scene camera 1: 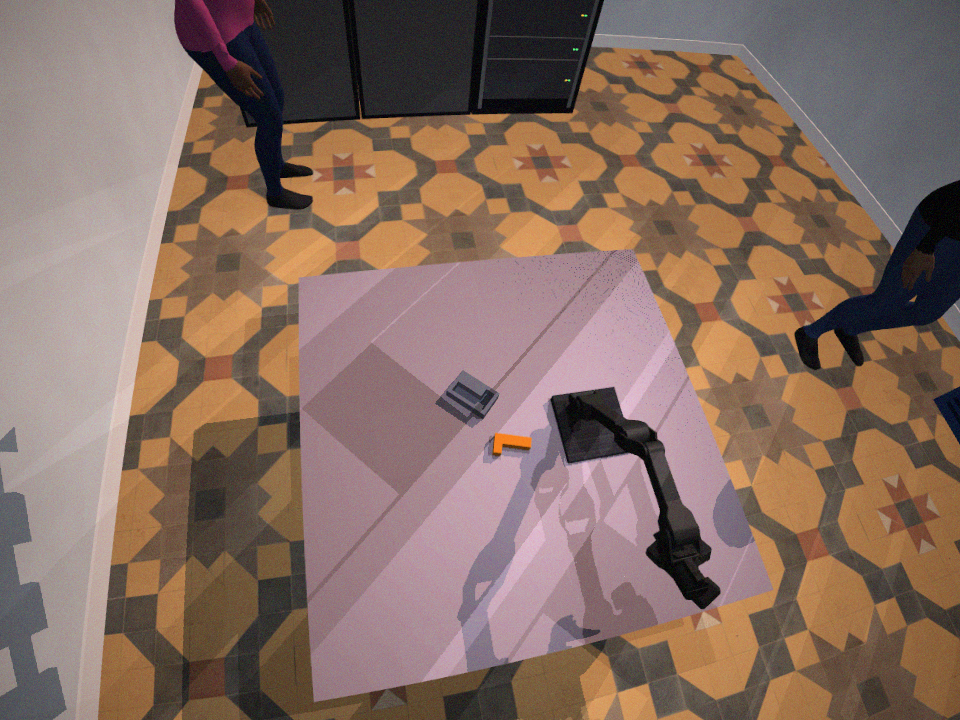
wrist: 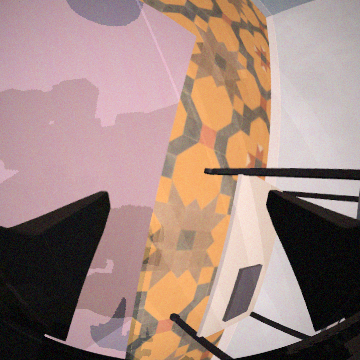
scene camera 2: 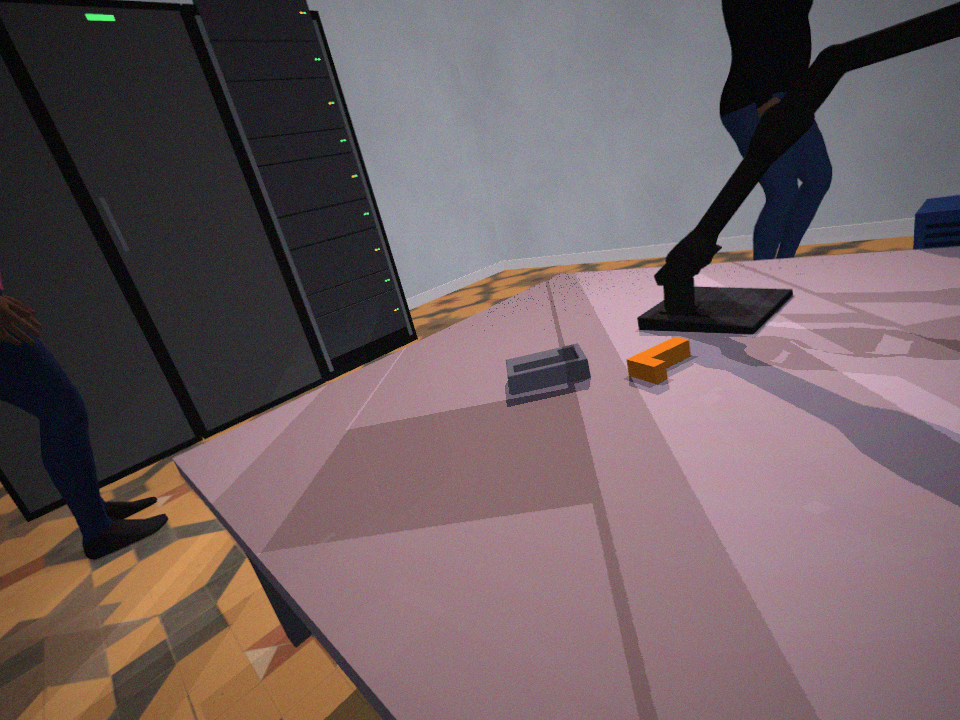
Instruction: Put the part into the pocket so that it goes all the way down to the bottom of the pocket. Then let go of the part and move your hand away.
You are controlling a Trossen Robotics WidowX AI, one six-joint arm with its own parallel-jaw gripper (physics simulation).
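Frame: origin at the arm's base, x up, y right, z ahead, level; centimetres.
Where they show: gripper, fingertip midpoint: [wrist: 189,198]; arm's base at its link origin: [scene camera 1: 576,409] [scene camera 2: 679,308].
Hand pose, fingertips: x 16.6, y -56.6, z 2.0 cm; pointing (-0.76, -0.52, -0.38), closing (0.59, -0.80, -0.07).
Observation:
Things, the pixels of their centre, and the offset from my fingertips. Level surfaces: height alone.
- orange L-shaped block at the middle of its body: [scene camera 2: 666,359] [scene camera 1: 511,446] dx -17.5, dy +52.7, dz +22.2 cm
- grey block at the middle of its body: [scene camera 2: 546,368] [scene camera 1: 472,394] dx -17.2, dy +72.5, dz +27.2 cm
- pink table at its surface level: dx -19.0 cm
The part, an orange L-shaped block [scene camera 1: 513,441] [scene camera 2: 643,363], lies flat on the pink table between the grey block and the arm's base. The grey block [scene camera 1: 457,394] [scene camera 2: 542,382] has a dark recessed pocket in its top and stands a little apart from the part. The pocket looks empty; its bottom is hard to make out. My gripper [scene camera 1: 704,593] [wrist: 189,198] is open with nothing between its fingers. It is raised near the table's near right corner in scene camera 1, far from both objects. The part and the pocket do not show in the wrist view.
The arm's black base plate [scene camera 1: 593,447] [scene camera 2: 763,303] stands on the pink table [scene camera 1: 364,635] [scene camera 2: 480,620], right of the part. Dark cabinets [scene camera 1: 414,54] [scene camera 2: 116,193] and two people stand beyond the table. A pale panel [wrist: 250,215] and black bars show beyond the table edge.

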